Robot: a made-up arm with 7 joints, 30 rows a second.
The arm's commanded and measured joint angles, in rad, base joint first. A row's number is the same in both.
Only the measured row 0 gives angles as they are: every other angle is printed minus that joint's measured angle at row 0.
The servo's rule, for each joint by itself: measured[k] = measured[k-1] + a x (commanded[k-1-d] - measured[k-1]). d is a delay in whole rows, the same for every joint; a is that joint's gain. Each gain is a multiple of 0.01, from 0.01 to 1. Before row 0 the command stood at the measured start. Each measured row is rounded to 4 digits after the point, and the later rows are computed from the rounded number. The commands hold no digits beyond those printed.
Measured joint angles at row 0:
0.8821, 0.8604, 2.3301, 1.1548, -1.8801, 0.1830, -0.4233
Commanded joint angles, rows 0 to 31:
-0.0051, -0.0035, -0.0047, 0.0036, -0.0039, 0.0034, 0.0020
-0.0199, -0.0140, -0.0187, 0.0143, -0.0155, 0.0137, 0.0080
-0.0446, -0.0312, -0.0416, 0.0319, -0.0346, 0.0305, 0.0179
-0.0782, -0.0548, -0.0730, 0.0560, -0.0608, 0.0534, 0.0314
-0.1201, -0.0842, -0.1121, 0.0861, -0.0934, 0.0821, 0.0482
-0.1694, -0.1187, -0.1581, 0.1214, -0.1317, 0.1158, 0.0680
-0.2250, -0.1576, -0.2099, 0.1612, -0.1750, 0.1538, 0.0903
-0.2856, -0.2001, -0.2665, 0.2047, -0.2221, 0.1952, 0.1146
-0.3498, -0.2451, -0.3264, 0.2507, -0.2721, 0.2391, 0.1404
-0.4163, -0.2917, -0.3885, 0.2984, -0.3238, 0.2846, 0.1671
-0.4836, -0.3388, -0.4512, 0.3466, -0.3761, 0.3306, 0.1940
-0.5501, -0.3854, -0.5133, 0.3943, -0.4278, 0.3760, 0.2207
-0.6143, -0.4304, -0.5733, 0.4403, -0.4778, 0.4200, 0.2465
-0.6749, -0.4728, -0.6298, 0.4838, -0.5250, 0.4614, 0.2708
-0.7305, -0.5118, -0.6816, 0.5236, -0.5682, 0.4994, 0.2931
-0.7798, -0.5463, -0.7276, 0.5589, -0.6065, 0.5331, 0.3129
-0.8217, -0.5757, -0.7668, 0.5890, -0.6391, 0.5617, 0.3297
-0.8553, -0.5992, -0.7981, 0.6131, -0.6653, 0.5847, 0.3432
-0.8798, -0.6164, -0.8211, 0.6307, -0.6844, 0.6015, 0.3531
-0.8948, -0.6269, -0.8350, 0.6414, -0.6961, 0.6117, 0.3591
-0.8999, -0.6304, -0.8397, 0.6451, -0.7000, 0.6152, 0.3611
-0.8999, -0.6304, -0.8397, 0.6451, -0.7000, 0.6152, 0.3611
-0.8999, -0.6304, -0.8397, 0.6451, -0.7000, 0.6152, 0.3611
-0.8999, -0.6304, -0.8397, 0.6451, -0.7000, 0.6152, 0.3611
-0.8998, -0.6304, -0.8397, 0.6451, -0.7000, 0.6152, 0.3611
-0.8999, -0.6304, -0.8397, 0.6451, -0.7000, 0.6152, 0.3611
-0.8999, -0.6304, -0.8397, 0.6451, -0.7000, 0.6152, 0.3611
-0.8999, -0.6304, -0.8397, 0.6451, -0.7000, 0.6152, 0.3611
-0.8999, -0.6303, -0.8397, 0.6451, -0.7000, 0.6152, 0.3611
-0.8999, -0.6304, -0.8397, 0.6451, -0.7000, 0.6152, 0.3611
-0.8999, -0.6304, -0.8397, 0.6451, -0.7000, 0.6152, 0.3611
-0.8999, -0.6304, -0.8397, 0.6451, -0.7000, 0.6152, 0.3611
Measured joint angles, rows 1 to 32:
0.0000, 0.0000, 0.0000, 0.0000, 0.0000, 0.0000, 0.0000
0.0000, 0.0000, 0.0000, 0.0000, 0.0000, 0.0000, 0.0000
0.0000, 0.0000, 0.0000, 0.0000, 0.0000, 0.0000, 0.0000
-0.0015, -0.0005, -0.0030, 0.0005, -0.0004, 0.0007, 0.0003
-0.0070, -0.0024, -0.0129, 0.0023, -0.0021, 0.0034, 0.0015
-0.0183, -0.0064, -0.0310, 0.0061, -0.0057, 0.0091, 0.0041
-0.0363, -0.0132, -0.0575, 0.0126, -0.0118, 0.0184, 0.0085
-0.0614, -0.0231, -0.0919, 0.0222, -0.0208, 0.0318, 0.0149
-0.0938, -0.0365, -0.1336, 0.0351, -0.0330, 0.0494, 0.0234
-0.1332, -0.0535, -0.1817, 0.0515, -0.0486, 0.0713, 0.0341
-0.1789, -0.0740, -0.2351, 0.0714, -0.0677, 0.0973, 0.0470
-0.2302, -0.0980, -0.2926, 0.0947, -0.0902, 0.1271, 0.0619
-0.2860, -0.1251, -0.3530, 0.1212, -0.1159, 0.1602, 0.0787
-0.3453, -0.1550, -0.4149, 0.1505, -0.1445, 0.1960, 0.0971
-0.4067, -0.1873, -0.4769, 0.1822, -0.1757, 0.2338, 0.1169
-0.4690, -0.2213, -0.5376, 0.2158, -0.2089, 0.2729, 0.1376
-0.5308, -0.2565, -0.5957, 0.2506, -0.2437, 0.3125, 0.1589
-0.5907, -0.2922, -0.6498, 0.2861, -0.2794, 0.3517, 0.1804
-0.6474, -0.3278, -0.6988, 0.3216, -0.3154, 0.3898, 0.2016
-0.6997, -0.3625, -0.7416, 0.3564, -0.3510, 0.4259, 0.2221
-0.7464, -0.3956, -0.7772, 0.3898, -0.3856, 0.4592, 0.2415
-0.7864, -0.4265, -0.8049, 0.4211, -0.4185, 0.4891, 0.2594
-0.8189, -0.4546, -0.8239, 0.4497, -0.4490, 0.5148, 0.2754
-0.8432, -0.4792, -0.8339, 0.4751, -0.4766, 0.5359, 0.2891
-0.8602, -0.5004, -0.8376, 0.4972, -0.5012, 0.5526, 0.3006
-0.8721, -0.5186, -0.8389, 0.5164, -0.5231, 0.5657, 0.3103
-0.8804, -0.5343, -0.8394, 0.5331, -0.5426, 0.5761, 0.3184
-0.8862, -0.5478, -0.8396, 0.5477, -0.5599, 0.5843, 0.3252
-0.8903, -0.5594, -0.8397, 0.5604, -0.5753, 0.5908, 0.3309
-0.8932, -0.5693, -0.8397, 0.5714, -0.5890, 0.5959, 0.3357
-0.8952, -0.5779, -0.8397, 0.5810, -0.6012, 0.6000, 0.3398
-0.8966, -0.5852, -0.8397, 0.5893, -0.6121, 0.6032, 0.3432
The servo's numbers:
d 3
a 0.30 0.14 0.63 0.13 0.11 0.21 0.16

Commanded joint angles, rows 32 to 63:
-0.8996, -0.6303, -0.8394, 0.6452, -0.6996, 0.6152, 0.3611
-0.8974, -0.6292, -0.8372, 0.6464, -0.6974, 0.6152, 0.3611
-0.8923, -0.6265, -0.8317, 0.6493, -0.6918, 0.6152, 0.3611
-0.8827, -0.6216, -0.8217, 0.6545, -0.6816, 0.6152, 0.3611
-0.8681, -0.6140, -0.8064, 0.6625, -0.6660, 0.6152, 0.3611
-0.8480, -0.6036, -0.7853, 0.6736, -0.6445, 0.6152, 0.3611
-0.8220, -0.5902, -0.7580, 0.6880, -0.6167, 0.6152, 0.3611
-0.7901, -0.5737, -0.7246, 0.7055, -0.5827, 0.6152, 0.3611
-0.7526, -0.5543, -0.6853, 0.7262, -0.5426, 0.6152, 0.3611
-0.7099, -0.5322, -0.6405, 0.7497, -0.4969, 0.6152, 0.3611
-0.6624, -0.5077, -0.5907, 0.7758, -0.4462, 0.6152, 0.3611
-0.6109, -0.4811, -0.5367, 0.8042, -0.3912, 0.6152, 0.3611
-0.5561, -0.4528, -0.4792, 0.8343, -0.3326, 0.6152, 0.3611
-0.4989, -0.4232, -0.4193, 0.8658, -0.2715, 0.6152, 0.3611
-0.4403, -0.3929, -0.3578, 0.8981, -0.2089, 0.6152, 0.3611
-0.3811, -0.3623, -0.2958, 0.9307, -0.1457, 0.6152, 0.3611
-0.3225, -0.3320, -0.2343, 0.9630, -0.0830, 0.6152, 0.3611
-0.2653, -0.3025, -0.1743, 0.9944, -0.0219, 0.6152, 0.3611
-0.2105, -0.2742, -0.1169, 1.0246, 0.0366, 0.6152, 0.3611
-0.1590, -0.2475, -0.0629, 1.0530, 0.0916, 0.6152, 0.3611
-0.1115, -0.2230, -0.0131, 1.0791, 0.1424, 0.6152, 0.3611
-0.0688, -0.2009, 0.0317, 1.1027, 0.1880, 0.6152, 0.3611
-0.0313, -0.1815, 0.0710, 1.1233, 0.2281, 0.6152, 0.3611
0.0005, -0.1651, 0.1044, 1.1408, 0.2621, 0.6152, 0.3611
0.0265, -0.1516, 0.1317, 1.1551, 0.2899, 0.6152, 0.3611
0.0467, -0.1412, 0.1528, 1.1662, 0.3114, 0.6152, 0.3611
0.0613, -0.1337, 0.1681, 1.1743, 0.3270, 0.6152, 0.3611
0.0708, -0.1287, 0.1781, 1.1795, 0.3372, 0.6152, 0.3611
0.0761, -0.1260, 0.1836, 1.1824, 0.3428, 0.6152, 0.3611
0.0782, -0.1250, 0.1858, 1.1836, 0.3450, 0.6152, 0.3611
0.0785, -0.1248, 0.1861, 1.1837, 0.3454, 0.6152, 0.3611
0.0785, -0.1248, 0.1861, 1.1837, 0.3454, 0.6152, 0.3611
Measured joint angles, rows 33 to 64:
-0.8976, -0.5915, -0.8397, 0.5966, -0.6218, 0.6057, 0.3461
-0.8983, -0.5969, -0.8397, 0.6029, -0.6304, 0.6077, 0.3485
-0.8988, -0.6016, -0.8397, 0.6084, -0.6381, 0.6093, 0.3505
-0.8990, -0.6056, -0.8395, 0.6132, -0.6449, 0.6105, 0.3522
-0.8985, -0.6089, -0.8381, 0.6175, -0.6507, 0.6115, 0.3536
-0.8966, -0.6114, -0.8341, 0.6216, -0.6552, 0.6123, 0.3548
-0.8924, -0.6128, -0.8263, 0.6259, -0.6581, 0.6129, 0.3558
-0.8851, -0.6130, -0.8138, 0.6307, -0.6590, 0.6134, 0.3566
-0.8740, -0.6117, -0.7958, 0.6363, -0.6574, 0.6138, 0.3573
-0.8584, -0.6087, -0.7720, 0.6430, -0.6529, 0.6141, 0.3579
-0.8379, -0.6038, -0.7421, 0.6511, -0.6452, 0.6143, 0.3584
-0.8123, -0.5969, -0.7063, 0.6609, -0.6339, 0.6145, 0.3588
-0.7816, -0.5878, -0.6648, 0.6724, -0.6188, 0.6146, 0.3592
-0.7458, -0.5766, -0.6181, 0.6858, -0.5998, 0.6147, 0.3595
-0.7053, -0.5632, -0.5668, 0.7012, -0.5769, 0.6148, 0.3598
-0.6605, -0.5477, -0.5116, 0.7185, -0.5500, 0.6149, 0.3600
-0.6120, -0.5303, -0.4535, 0.7376, -0.5194, 0.6150, 0.3602
-0.5605, -0.5111, -0.3932, 0.7585, -0.4852, 0.6150, 0.3603
-0.5067, -0.4903, -0.3318, 0.7809, -0.4479, 0.6150, 0.3604
-0.4514, -0.4681, -0.2704, 0.8046, -0.4078, 0.6150, 0.3605
-0.3956, -0.4449, -0.2099, 0.8293, -0.3654, 0.6150, 0.3606
-0.3401, -0.4210, -0.1513, 0.8547, -0.3212, 0.6150, 0.3607
-0.2858, -0.3967, -0.0956, 0.8805, -0.2758, 0.6150, 0.3608
-0.2335, -0.3724, -0.0436, 0.9063, -0.2298, 0.6150, 0.3608
-0.1841, -0.3484, 0.0038, 0.9318, -0.1838, 0.6150, 0.3608
-0.1383, -0.3250, 0.0461, 0.9567, -0.1385, 0.6150, 0.3608
-0.0967, -0.3026, 0.0828, 0.9806, -0.0944, 0.6150, 0.3608
-0.0597, -0.2815, 0.1136, 1.0033, -0.0521, 0.6150, 0.3608
-0.0278, -0.2619, 0.1383, 1.0245, -0.0121, 0.6150, 0.3608
-0.0011, -0.2440, 0.1571, 1.0440, 0.0252, 0.6150, 0.3608
0.0205, -0.2279, 0.1703, 1.0616, 0.0595, 0.6150, 0.3608
0.0372, -0.2136, 0.1787, 1.0773, 0.0907, 0.6150, 0.3608

